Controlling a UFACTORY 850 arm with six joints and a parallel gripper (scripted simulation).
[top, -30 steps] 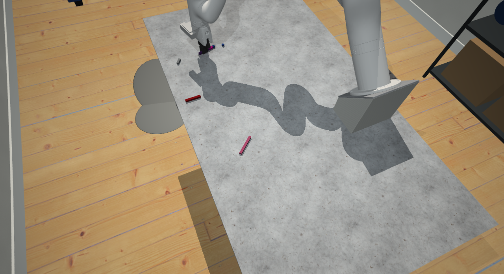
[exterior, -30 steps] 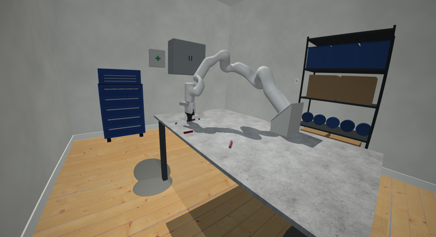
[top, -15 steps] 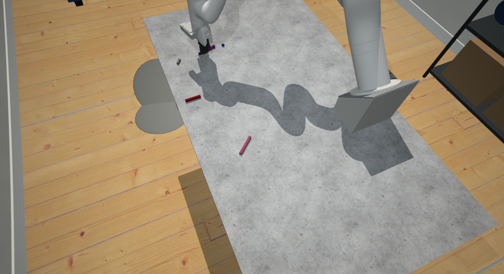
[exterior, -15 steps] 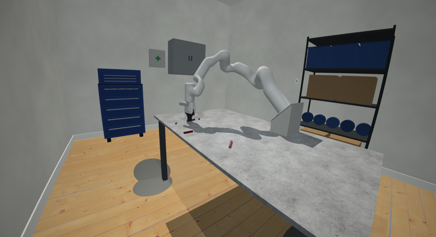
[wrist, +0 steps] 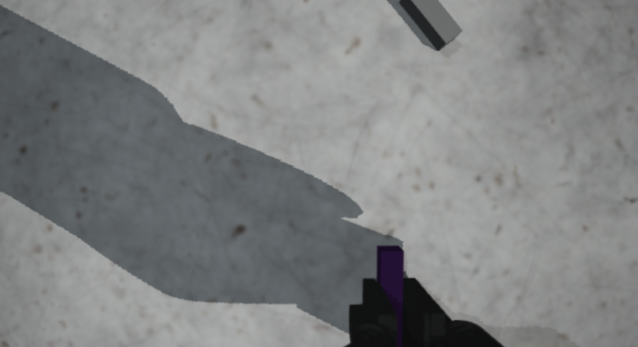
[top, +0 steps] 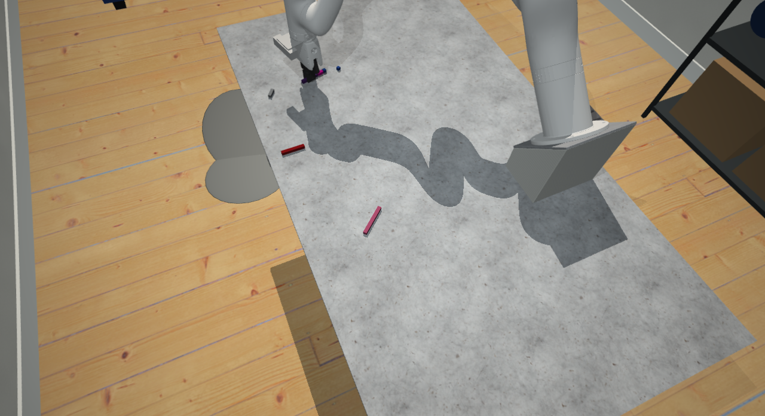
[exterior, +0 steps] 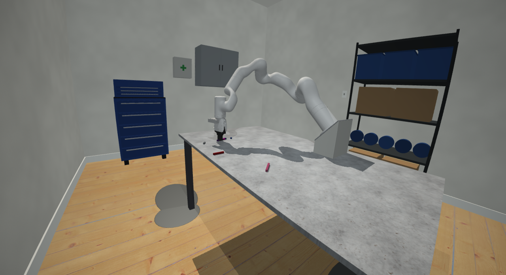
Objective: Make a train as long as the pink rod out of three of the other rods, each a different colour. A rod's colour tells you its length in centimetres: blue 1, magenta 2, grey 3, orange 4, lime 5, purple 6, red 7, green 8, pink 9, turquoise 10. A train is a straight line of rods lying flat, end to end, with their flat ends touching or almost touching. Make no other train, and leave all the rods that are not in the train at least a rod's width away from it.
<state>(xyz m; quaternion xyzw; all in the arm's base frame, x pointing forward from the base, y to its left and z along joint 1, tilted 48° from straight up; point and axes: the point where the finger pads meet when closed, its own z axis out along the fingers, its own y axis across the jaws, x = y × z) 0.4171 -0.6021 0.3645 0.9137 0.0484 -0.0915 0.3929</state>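
Now: hand 2 cm above the purple rod. The rest, counted from my hand: magenta rod (4 cm behind, 2 cm below, 1 cm to the right); grey rod (14 cm ahead, 2 cm below); red rod (24 cm to the left, 18 cm ahead, 2 cm below).
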